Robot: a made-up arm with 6 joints. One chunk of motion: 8 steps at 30 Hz.
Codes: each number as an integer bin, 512 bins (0 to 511) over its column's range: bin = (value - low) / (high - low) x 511, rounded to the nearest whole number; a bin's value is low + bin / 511 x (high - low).
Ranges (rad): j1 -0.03..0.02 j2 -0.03..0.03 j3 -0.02..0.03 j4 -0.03..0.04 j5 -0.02..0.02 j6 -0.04..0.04
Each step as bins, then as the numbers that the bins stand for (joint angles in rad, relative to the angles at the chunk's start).
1 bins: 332 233 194 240 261 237
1 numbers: 0.0025 -0.0026 -0.0010 0.0029 0.0004 -0.0029
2 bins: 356 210 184 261 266 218
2 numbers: 0.0048 -0.0053 -0.0020 0.0058 0.0008 -0.0059
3 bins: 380 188 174 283 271 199
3 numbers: 0.0072 -0.0079 -0.0030 0.0088 0.0012 -0.0088
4 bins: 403 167 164 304 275 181
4 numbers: 0.0094 -0.0104 -0.0040 0.0116 0.0015 -0.0117
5 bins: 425 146 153 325 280 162
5 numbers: 0.0116 -0.0129 -0.0050 0.0145 0.0019 -0.0146
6 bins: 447 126 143 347 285 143
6 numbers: 0.0137 -0.0152 -0.0060 0.0175 0.0023 -0.0176
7 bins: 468 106 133 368 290 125
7 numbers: 0.0158 -0.0176 -0.0070 0.0204 0.0027 -0.0204
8 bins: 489 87 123 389 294 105
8 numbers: 0.0178 -0.0198 -0.0080 0.0233 0.0030 -0.0236
